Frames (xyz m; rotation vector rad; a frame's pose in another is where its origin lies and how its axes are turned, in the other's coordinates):
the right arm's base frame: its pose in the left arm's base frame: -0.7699 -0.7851 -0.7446 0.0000 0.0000 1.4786
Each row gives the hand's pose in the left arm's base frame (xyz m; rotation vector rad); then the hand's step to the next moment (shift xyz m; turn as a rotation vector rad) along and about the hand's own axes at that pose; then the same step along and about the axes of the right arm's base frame.
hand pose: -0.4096 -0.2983 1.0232 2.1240 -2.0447 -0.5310
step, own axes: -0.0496 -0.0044 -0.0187 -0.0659 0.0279 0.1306
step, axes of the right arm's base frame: 0.0475 -0.0058 0.0233 0.0744 0.0796 -0.1015
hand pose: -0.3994 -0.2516 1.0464 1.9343 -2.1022 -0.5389
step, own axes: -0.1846 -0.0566 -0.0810 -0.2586 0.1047 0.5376
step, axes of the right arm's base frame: 0.1797 -0.0868 0.0635 0.2937 0.3187 -0.4231
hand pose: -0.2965 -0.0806 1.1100 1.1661 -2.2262 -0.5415
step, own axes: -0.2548 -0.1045 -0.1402 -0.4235 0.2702 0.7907
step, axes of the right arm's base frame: 0.1686 -0.2574 -0.0286 0.5257 0.5285 -0.5674
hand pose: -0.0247 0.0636 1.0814 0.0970 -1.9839 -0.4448
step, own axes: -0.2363 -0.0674 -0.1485 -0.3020 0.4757 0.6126
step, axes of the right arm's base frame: -0.0188 -0.2308 -0.1697 0.6485 0.4092 -0.3238
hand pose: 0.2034 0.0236 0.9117 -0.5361 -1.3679 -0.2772
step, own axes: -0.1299 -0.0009 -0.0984 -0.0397 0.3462 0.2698
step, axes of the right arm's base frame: -0.0611 -0.0639 -0.1369 0.4200 0.1074 -0.0792
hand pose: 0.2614 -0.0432 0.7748 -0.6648 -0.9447 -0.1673
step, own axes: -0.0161 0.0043 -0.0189 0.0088 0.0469 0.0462
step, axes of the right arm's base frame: -0.0097 -0.0063 -0.0224 0.0649 0.0136 0.0044
